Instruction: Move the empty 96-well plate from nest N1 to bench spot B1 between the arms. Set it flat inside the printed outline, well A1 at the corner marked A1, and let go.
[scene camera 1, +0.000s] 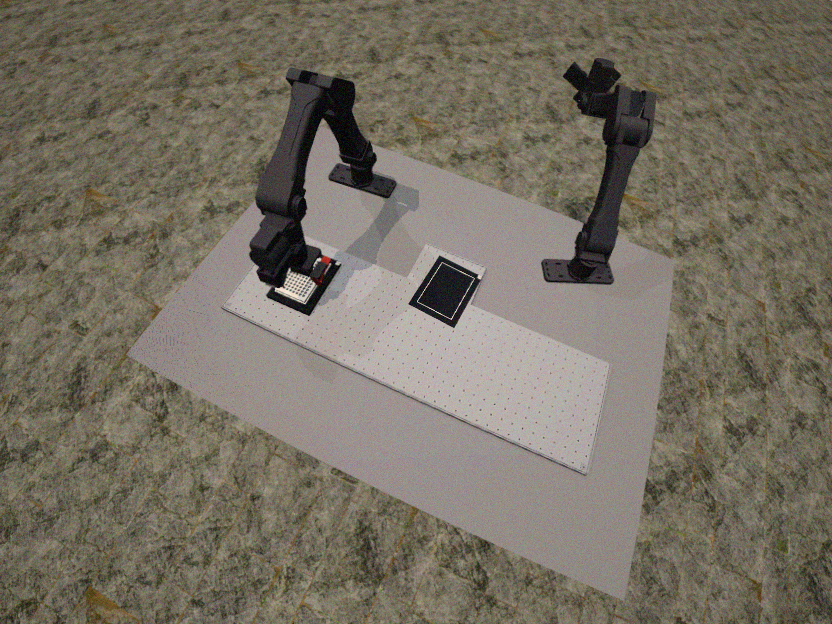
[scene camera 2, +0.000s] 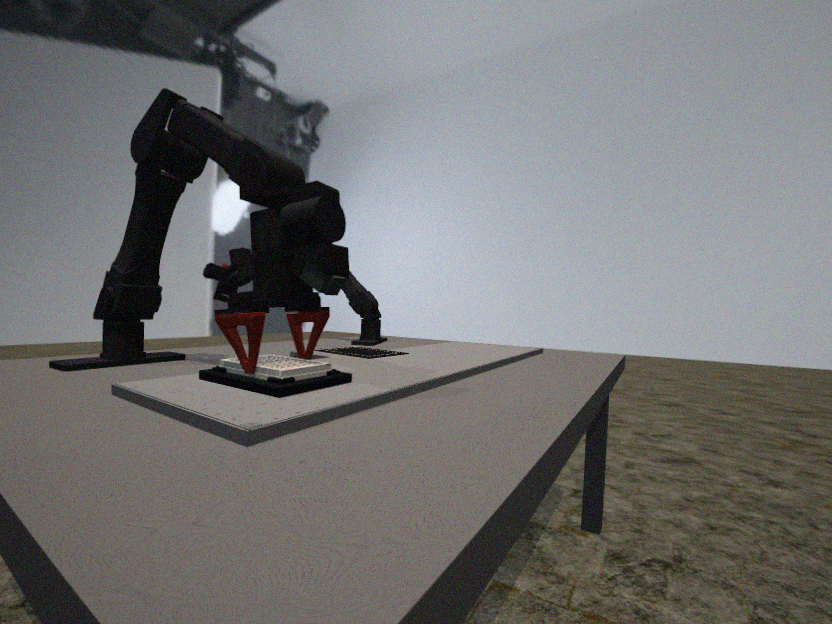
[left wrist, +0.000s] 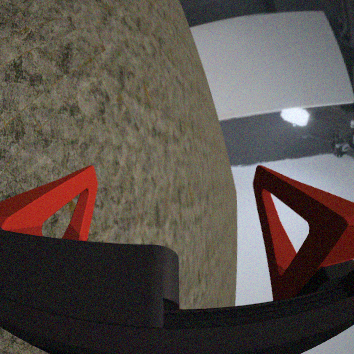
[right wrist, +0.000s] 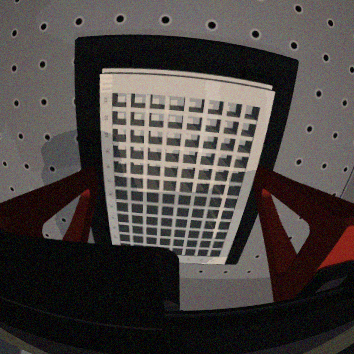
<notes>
The left gripper (left wrist: 174, 174) is open, holding nothing. The right gripper (scene camera 2: 279, 368) is open, with nothing in its grasp. Also in view: a white well plate (scene camera 2: 276, 366). Further things: a black outlined rectangle (scene camera 1: 445, 292).
The white well plate is seen too in scene camera 1 (scene camera 1: 300, 288) and in the right wrist view (right wrist: 179, 148). The right gripper shows as well in scene camera 1 (scene camera 1: 302, 279) and in the right wrist view (right wrist: 175, 174). The left wrist view does not show the white well plate: it is out of frame.
</notes>
